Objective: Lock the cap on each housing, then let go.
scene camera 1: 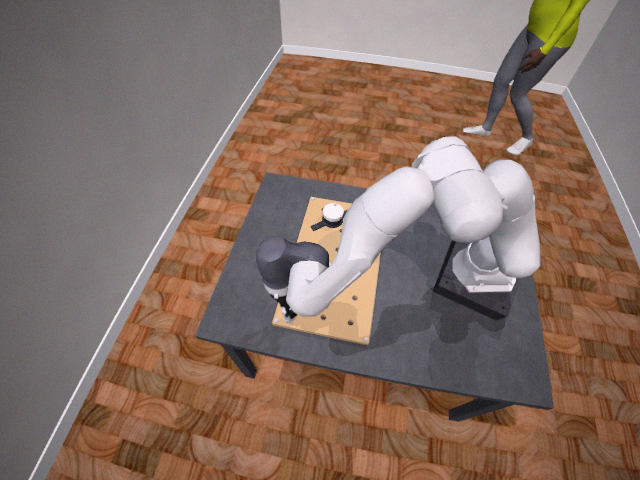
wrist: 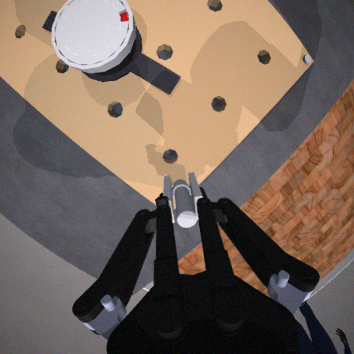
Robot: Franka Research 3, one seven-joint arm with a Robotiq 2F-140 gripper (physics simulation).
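A round white cap (wrist: 92, 32) with a red mark (wrist: 124, 17) sits on a black housing (wrist: 156, 74) with a flat arm, on the tan board (scene camera 1: 361, 310) (wrist: 200, 131). Another white cap (scene camera 1: 333, 211) sits on a black housing (scene camera 1: 319, 225) at the board's far end in the scene view. Whether either cap is locked cannot be told. My gripper (scene camera 1: 287, 314) (wrist: 179, 182) is at the board's near left corner, away from both caps, shut on a small grey cylindrical pin (wrist: 187, 218) that stands upright between its fingertips. In the scene view my arm hides the middle of the board.
The board has several dark holes and small light studs at corners. It lies on a dark grey table (scene camera 1: 413, 356). The robot's base (scene camera 1: 483, 268) stands on a black plate at the table's right. A person (scene camera 1: 516, 77) stands on the floor behind the table.
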